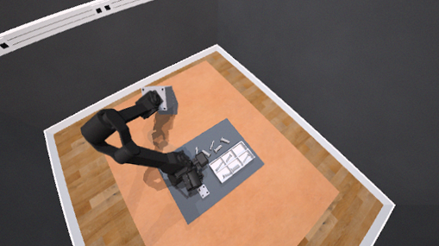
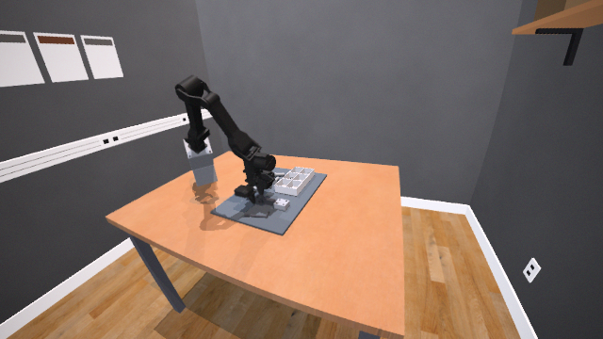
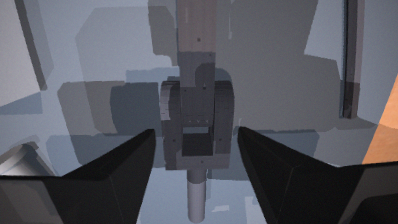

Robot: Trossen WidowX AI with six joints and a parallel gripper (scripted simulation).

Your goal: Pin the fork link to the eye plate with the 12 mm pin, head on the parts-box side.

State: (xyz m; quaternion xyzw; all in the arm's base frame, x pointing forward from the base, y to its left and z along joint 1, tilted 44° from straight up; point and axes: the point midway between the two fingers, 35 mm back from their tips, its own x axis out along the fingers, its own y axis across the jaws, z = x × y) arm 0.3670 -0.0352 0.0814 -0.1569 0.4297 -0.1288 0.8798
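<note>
The dark fork link lies 3 cm below my hand. Round my hand: grey mat 3 cm ahead, 10 cm to the left, 4 cm below; then dark flat bar 4 cm ahead, 3 cm below; then thin dark bar 6 cm ahead, 8 cm to the right, 4 cm below.
</note>
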